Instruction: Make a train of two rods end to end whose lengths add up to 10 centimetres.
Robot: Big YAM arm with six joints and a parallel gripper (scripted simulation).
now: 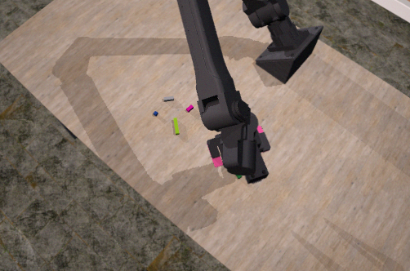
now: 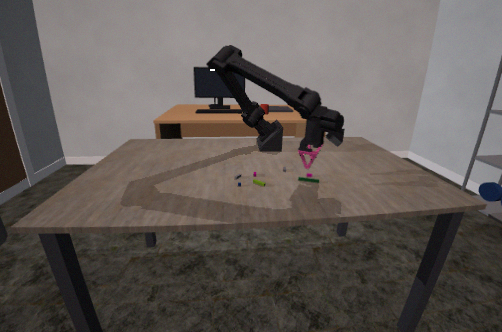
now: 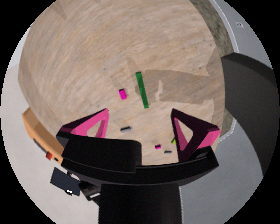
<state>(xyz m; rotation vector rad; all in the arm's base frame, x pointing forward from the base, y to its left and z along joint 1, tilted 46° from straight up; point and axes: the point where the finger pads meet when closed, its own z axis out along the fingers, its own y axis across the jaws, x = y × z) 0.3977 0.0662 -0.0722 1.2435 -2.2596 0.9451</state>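
Right now the green rod is 10 mm ahead of my hand and 80 mm below it. Round my hand: blue rod 30 mm ahead, 270 mm to the right, 80 mm below; then lime rod 20 mm ahead, 200 mm to the right, 80 mm below.
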